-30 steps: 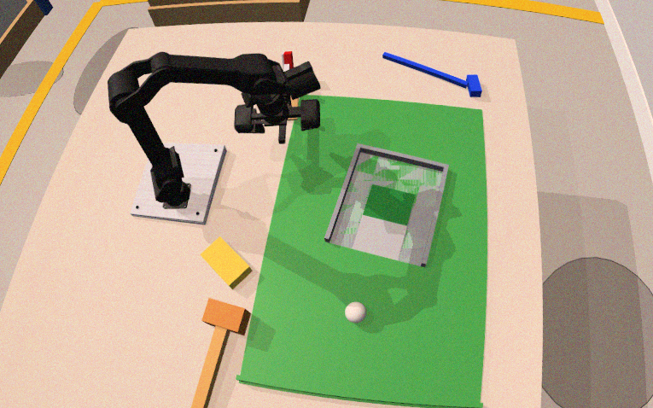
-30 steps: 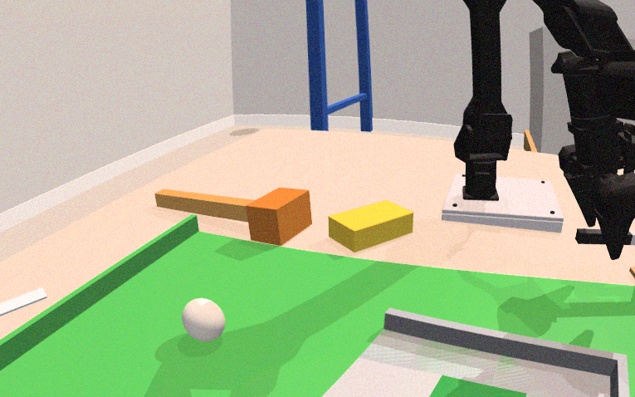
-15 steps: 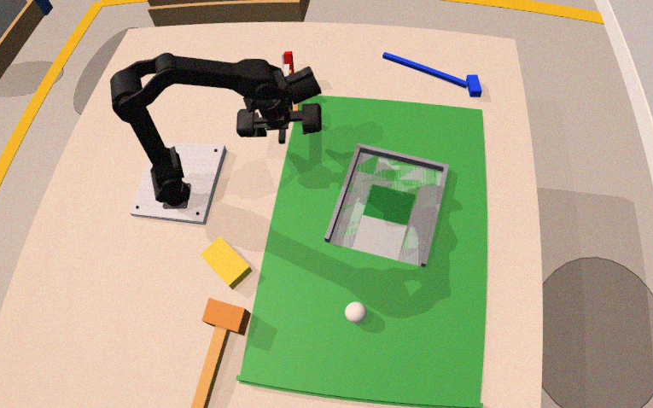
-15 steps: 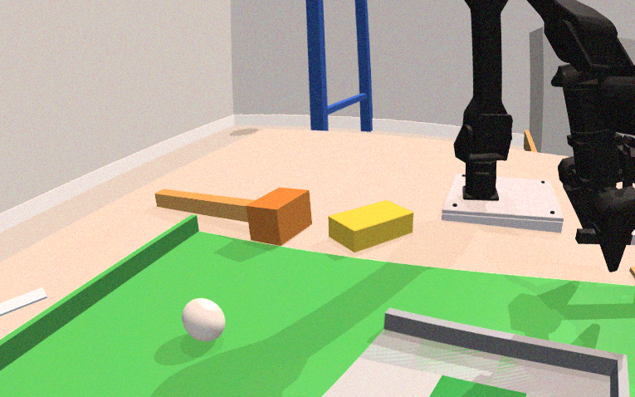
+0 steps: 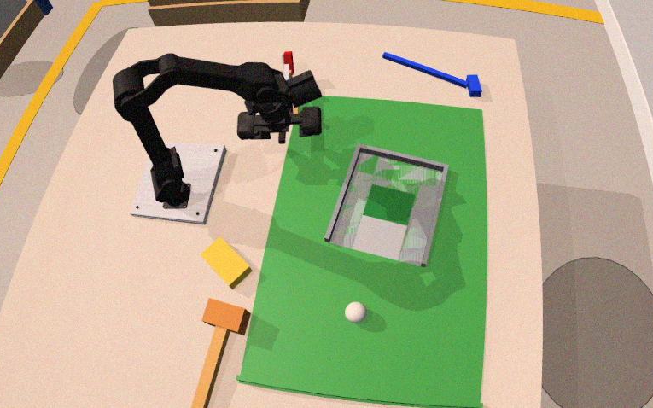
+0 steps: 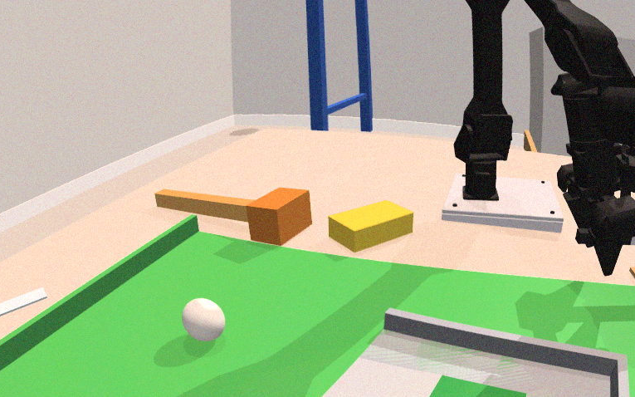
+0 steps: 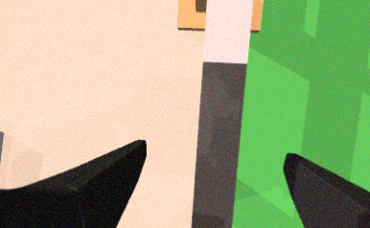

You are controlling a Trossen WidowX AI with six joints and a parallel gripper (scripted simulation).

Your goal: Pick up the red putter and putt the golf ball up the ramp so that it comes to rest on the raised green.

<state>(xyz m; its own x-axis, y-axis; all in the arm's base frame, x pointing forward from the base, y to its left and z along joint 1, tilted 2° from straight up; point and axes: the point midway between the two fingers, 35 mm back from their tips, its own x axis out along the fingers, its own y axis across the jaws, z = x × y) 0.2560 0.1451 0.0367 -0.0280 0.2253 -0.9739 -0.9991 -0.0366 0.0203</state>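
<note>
Now: the yellow block 110 mm behind my gripper tip, 320 mm to the right of it and 20 mm below it. Also, from my gripper tip: blue putter 380 mm ahead, 230 mm to the left, 20 mm below; wooden stand 10 mm behind, 130 mm to the left; green mat 220 mm ahead, 230 mm to the right, 30 mm below.
</note>
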